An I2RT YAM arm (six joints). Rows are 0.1 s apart.
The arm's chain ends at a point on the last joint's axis. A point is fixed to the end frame.
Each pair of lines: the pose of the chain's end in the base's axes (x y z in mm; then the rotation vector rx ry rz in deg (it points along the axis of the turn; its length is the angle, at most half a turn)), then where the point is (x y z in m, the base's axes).
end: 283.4, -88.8, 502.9, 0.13, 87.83, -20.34
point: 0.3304 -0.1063 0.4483
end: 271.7, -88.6, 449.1, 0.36, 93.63, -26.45
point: 0.3109 -0.1123 0.3908
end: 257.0, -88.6, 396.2, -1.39, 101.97, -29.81
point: 0.2861 -0.1151 0.3334
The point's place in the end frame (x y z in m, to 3 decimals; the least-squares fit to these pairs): 0.057 0.006 0.047
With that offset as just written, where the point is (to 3 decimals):
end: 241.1, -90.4, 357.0, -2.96, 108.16, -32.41
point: 0.262 -0.119 0.292
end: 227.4, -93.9, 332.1, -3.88, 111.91, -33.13
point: 0.244 -0.123 0.266
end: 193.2, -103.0, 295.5, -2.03, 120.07, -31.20
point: 0.200 -0.128 0.226
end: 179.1, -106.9, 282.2, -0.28, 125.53, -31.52
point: 0.179 -0.130 0.212
